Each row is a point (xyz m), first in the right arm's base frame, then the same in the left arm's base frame.
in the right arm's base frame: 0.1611 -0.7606 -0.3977
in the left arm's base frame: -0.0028 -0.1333 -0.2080
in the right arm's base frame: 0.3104 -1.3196 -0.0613
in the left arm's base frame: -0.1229 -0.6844 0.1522
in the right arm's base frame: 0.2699 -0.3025 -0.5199
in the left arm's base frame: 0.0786 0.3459 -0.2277
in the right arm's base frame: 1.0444 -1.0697 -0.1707
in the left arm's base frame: 0.2907 -0.2990 0.6940
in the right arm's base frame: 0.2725 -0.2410 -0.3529
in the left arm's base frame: -0.0729 0.3918 -0.1464
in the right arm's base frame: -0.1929 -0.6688 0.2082
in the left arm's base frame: -0.7100 -0.1603 -0.2085
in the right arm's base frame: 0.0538 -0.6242 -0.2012
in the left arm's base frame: -0.2462 -0.0362 -0.2133
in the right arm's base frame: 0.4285 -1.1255 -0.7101
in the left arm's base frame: 0.4568 -0.4154 -0.1011
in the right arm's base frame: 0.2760 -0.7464 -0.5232
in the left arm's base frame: 0.1587 -0.0877 -0.1761
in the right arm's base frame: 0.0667 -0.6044 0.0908
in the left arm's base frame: -0.4925 -0.0405 -0.0547
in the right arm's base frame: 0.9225 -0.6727 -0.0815
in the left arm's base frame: 0.0881 0.0604 0.5930
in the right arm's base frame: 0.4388 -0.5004 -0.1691
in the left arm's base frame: -0.1045 0.1509 0.1176
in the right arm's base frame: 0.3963 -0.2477 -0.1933
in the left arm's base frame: -0.1470 0.3931 0.0416
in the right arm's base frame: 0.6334 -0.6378 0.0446
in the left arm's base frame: -0.1680 0.0319 0.4078
